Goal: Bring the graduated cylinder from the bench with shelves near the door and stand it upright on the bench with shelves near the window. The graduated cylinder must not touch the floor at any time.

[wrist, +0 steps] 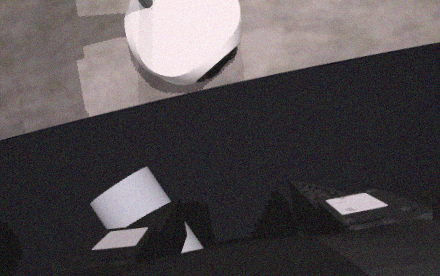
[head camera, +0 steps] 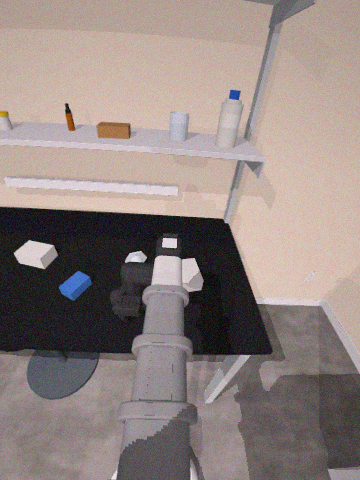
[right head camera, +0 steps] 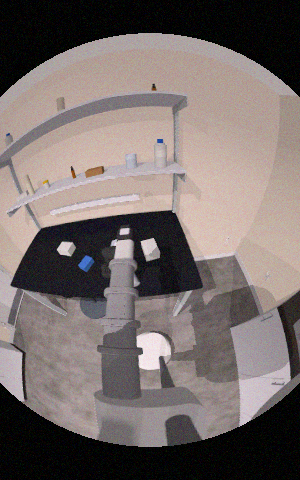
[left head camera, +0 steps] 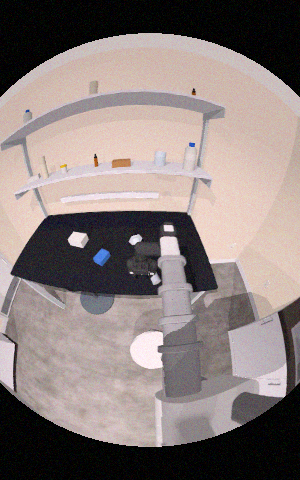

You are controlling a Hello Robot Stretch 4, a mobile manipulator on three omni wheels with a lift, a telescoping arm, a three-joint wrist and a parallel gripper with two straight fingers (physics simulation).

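Frame: origin at the robot's base, x ahead, y up, z right, level; metres.
Where they show: gripper, fingertip midpoint: (wrist: 237,208) (head camera: 137,320) (left head camera: 141,276); robot's base, link origin: (wrist: 187,34) (right head camera: 150,349) (left head camera: 150,348).
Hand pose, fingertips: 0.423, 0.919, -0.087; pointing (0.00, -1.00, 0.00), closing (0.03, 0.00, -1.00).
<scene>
Each offset is from my fingertips to the centre of the thing, as dx, dy, dz. "*": to the spot under its first point.
The graduated cylinder lies on its side on the black bench. Its pale hexagonal base (head camera: 136,258) (left head camera: 135,239) shows beyond my gripper, and the near end of its tube {* -0.018, +0.013, +0.070} (left head camera: 155,278) (right head camera: 136,280) (wrist: 131,197) shows on the near side. The middle is hidden by my gripper and arm. My gripper (head camera: 125,302) (left head camera: 142,267) (wrist: 237,208) is open above the bench. In the wrist view its left finger overlaps the tube, and a small pale part of the cylinder shows just inside that finger. No object shows gripped. How high the fingers are above the cylinder is unclear.
A white box {+0.264, -0.004, -0.472} (head camera: 36,254) (left head camera: 78,239) and a blue block {+0.128, -0.013, -0.251} (head camera: 75,285) (left head camera: 101,257) lie left of the gripper. Another white box {+0.206, -0.004, +0.166} (head camera: 193,275) (right head camera: 150,249) lies right of the arm. Shelves (head camera: 210,150) with bottles stand behind. A round white base (wrist: 182,35) is on the floor.
</scene>
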